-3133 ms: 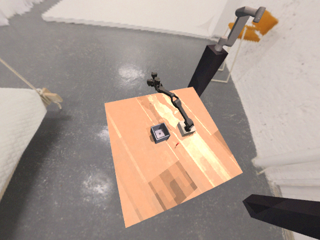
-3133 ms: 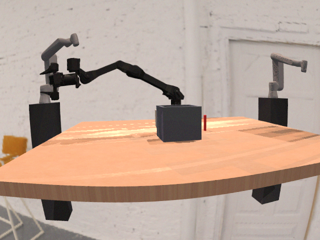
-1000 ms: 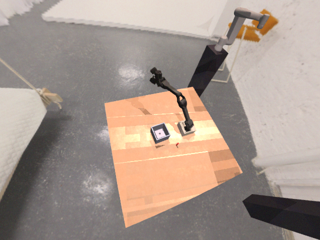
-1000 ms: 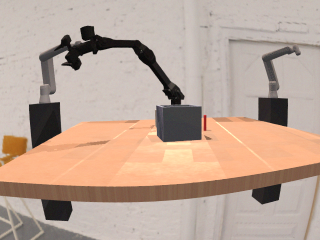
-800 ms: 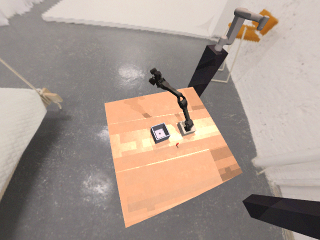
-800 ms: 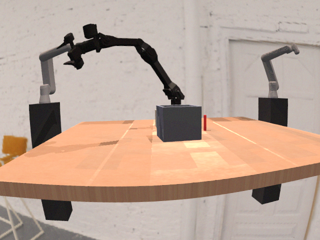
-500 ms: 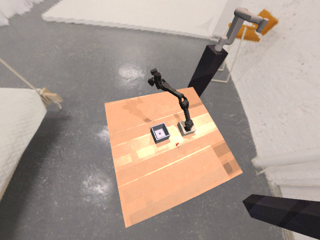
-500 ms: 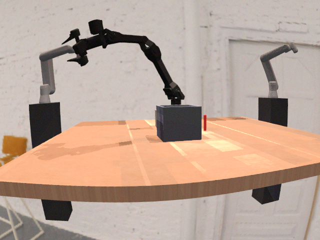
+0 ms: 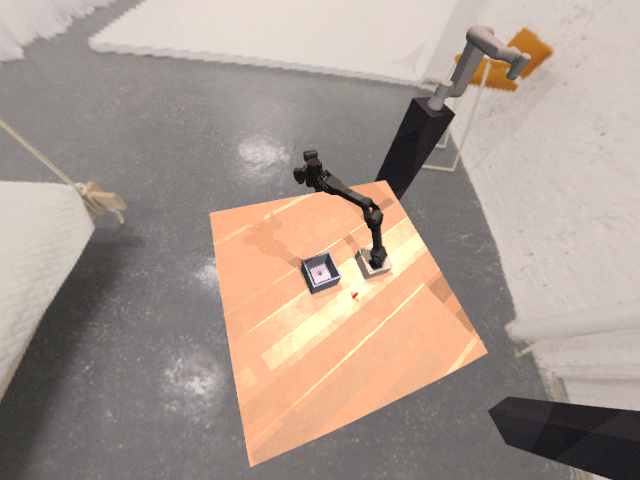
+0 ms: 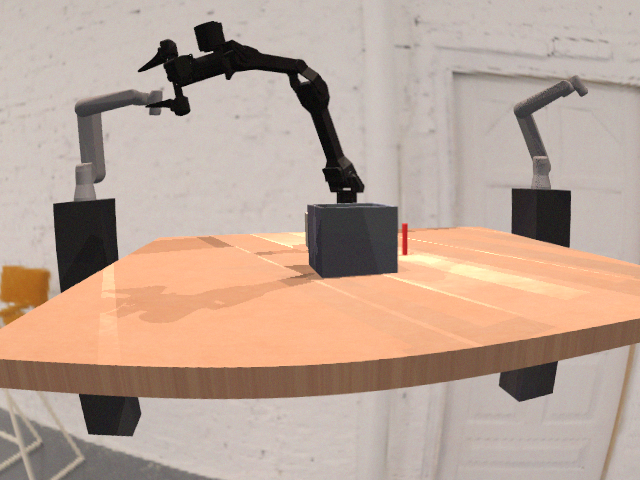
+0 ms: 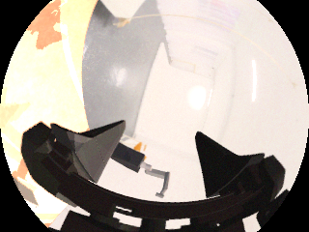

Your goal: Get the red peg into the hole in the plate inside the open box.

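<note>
Now: the red peg 8 cm behind my gripper tip, 65 cm to the left of it and 39 cm below it. Also, from my gripper tip: plate (7 cm ahead, 47 cm to the left, 38 cm below).
</note>
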